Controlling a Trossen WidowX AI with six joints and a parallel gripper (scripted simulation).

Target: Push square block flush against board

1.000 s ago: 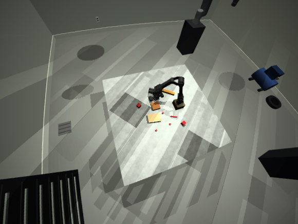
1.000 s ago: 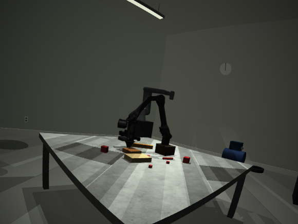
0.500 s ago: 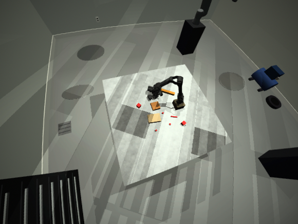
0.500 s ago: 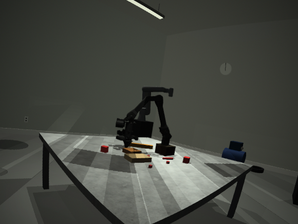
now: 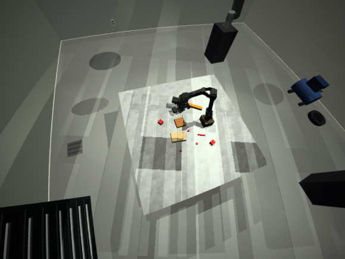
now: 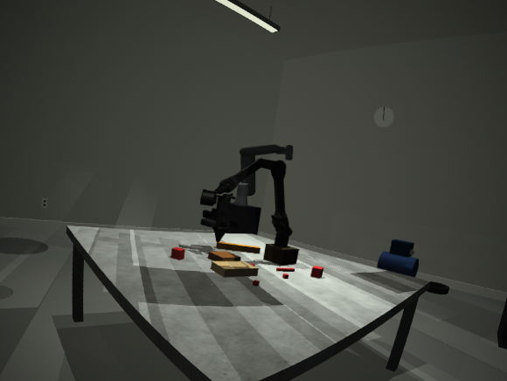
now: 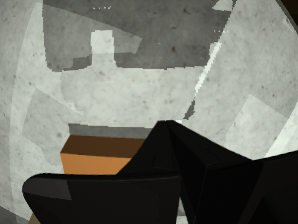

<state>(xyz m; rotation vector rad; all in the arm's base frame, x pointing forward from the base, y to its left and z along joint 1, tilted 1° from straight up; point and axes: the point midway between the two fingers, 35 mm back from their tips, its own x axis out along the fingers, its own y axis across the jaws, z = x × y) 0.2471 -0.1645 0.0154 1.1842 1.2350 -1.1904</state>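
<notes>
The square block lies 90 mm to the left of my gripper tip, 50 mm below it and 30 mm ahead of it. From my gripper tip the other things lie so: long orange bar: 200 mm behind, 60 mm to the right, 50 mm below; tan board: 230 mm to the left, 110 mm ahead, 50 mm below; red stick: 300 mm to the left, 130 mm behind, 50 mm below.
</notes>
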